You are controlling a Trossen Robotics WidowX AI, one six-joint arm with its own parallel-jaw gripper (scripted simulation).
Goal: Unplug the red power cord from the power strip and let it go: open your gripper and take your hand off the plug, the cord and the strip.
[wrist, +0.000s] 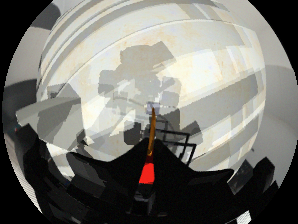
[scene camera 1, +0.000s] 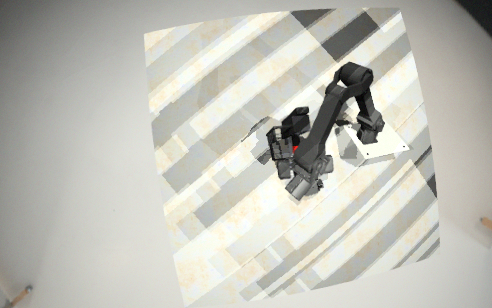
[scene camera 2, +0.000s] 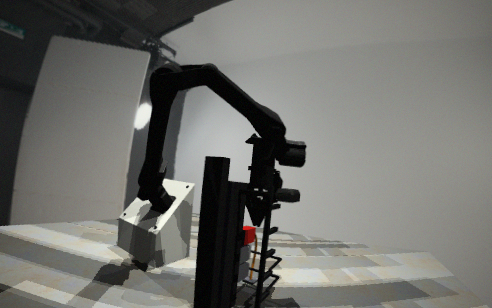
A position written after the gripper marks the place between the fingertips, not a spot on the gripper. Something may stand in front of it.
Note:
The gripper [scene camera 2: 256, 226] is shut, with nothing in its grasp.
The gripper also shows in the wrist view [wrist: 151, 141].

